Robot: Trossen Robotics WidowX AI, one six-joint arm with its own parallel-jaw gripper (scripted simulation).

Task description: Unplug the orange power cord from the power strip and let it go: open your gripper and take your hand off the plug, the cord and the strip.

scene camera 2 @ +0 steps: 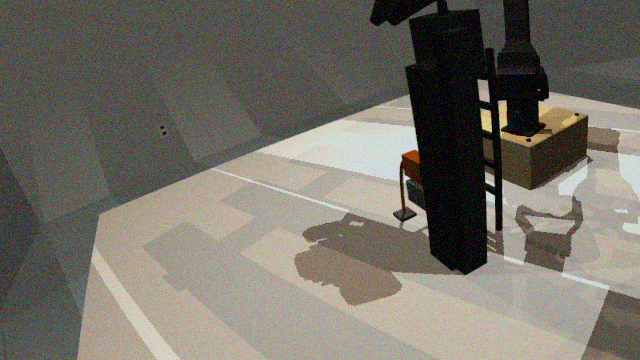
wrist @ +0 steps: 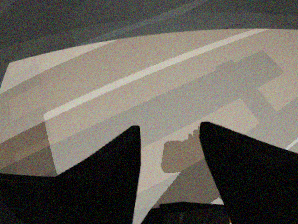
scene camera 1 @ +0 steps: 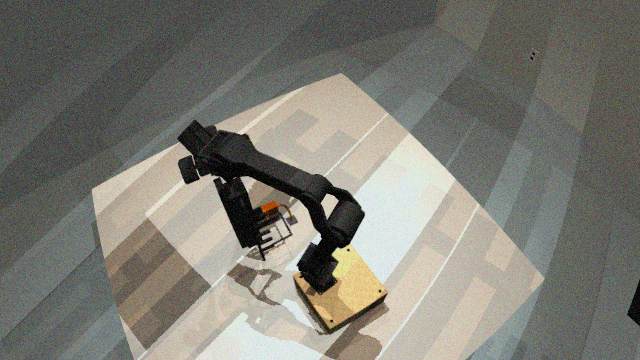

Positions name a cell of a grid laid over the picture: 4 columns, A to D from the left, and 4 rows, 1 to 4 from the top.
Labels:
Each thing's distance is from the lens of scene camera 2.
tall black tower (scene camera 2: C1): 0.44 m

